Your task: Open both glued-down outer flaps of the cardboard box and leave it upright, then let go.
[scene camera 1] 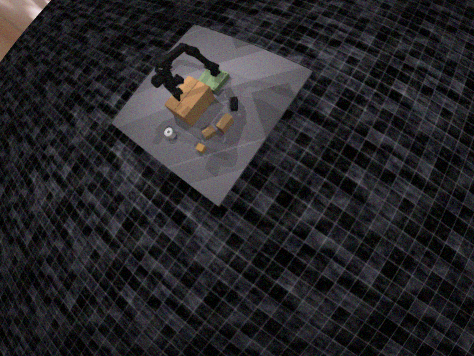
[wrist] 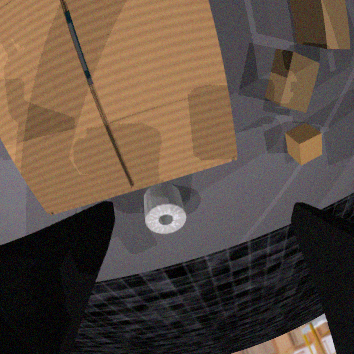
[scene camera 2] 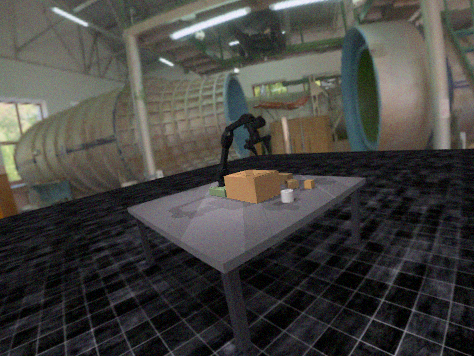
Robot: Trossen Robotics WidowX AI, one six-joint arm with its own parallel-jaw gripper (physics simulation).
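Places are measured from the arm's base along level axes (x left, y ahead, z down), in metres.
Where they show: gripper, fingertip midpoint: (scene camera 1: 177, 98) (wrist: 206, 212) (scene camera 2: 263, 154); arm's base, origin of the base link: (scene camera 1: 215, 72) (scene camera 2: 222, 185).
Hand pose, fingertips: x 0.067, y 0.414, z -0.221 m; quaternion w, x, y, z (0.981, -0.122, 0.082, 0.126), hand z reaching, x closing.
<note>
Things, the pixels of their top centre, and the offset from my fingertips. "spot": a spot on its surface instead. Level surfaces: height alone.
- cardboard box, middle of its top: (wrist: 76, 46) (scene camera 2: 250, 173) (scene camera 1: 186, 95) dx -0.054, dy -0.088, dz +0.115 m
- table, its level: dz +0.273 m
- wider-looking flap, surface spot: (wrist: 170, 55) spot: dx +0.014, dy -0.055, dz +0.117 m
- white roll, middle of its top: (wrist: 165, 219) (scene camera 2: 286, 190) (scene camera 1: 168, 131) dx -0.049, dy +0.205, dz +0.212 m
- smallest, middle of its top: (wrist: 311, 149) (scene camera 2: 309, 180) (scene camera 1: 200, 147) dx +0.247, dy +0.161, dz +0.223 m
- black block, middle of its top: (scene camera 1: 233, 102) dx +0.231, dy -0.269, dz +0.239 m
The cardboard box (scene camera 1: 196, 111) (scene camera 2: 242, 188) stands upright on the table (scene camera 1: 205, 187) (scene camera 2: 235, 247). Its two outer flaps lie flat across the top and meet along a narrow dark seam in the wrist view. The wider-looking flap (wrist: 170, 55) is on the right of the seam and the other flap (wrist: 30, 95) is on the left. A dark teal strip shows in part of the seam. My gripper (scene camera 1: 180, 88) (scene camera 2: 262, 151) (wrist: 206, 212) is open and empty, above the box and apart from it. The box's inside is hidden.
A white roll (scene camera 1: 173, 135) (scene camera 2: 287, 197) (wrist: 151, 219) stands beside the box. Three cardboard blocks, the smallest (scene camera 1: 200, 148) (scene camera 2: 309, 184) (wrist: 303, 146) among them, lie to one side. A black block (scene camera 1: 234, 103) and a green tray-like piece (scene camera 1: 220, 81) (scene camera 2: 217, 191) are near the box and arm base.
</note>
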